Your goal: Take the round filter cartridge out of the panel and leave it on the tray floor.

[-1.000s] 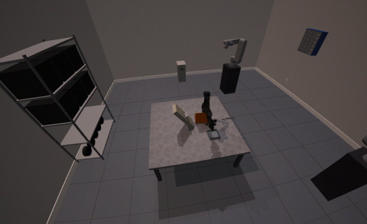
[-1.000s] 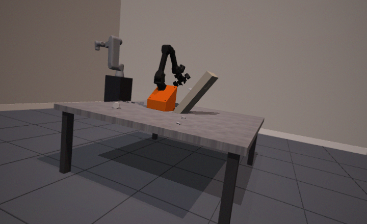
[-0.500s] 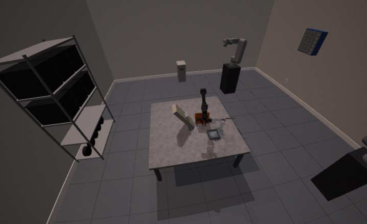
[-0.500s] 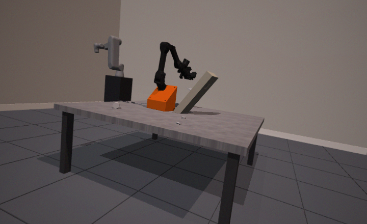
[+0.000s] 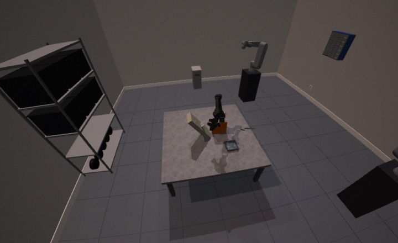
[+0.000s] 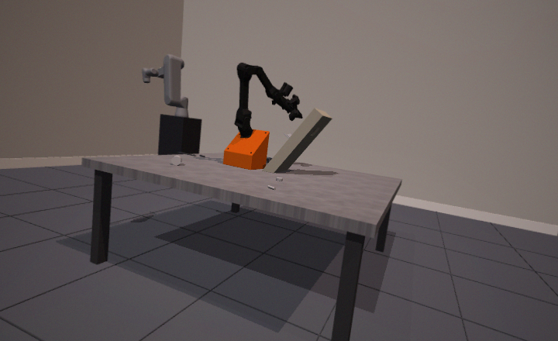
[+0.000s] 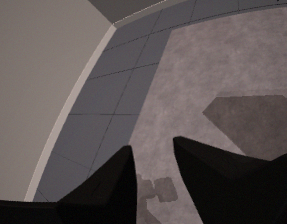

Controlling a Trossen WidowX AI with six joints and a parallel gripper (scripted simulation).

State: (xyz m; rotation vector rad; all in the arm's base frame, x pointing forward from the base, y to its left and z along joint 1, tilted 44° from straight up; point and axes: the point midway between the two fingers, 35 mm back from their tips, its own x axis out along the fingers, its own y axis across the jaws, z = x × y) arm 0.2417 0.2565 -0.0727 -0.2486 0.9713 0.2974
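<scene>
The round filter cartridge is 28 cm to the right of my gripper tip, 14 cm ahead of it and 6 cm below it. Round my gripper tip: grey tray (32 cm below, 28 cm behind, 3 cm to the left).
</scene>
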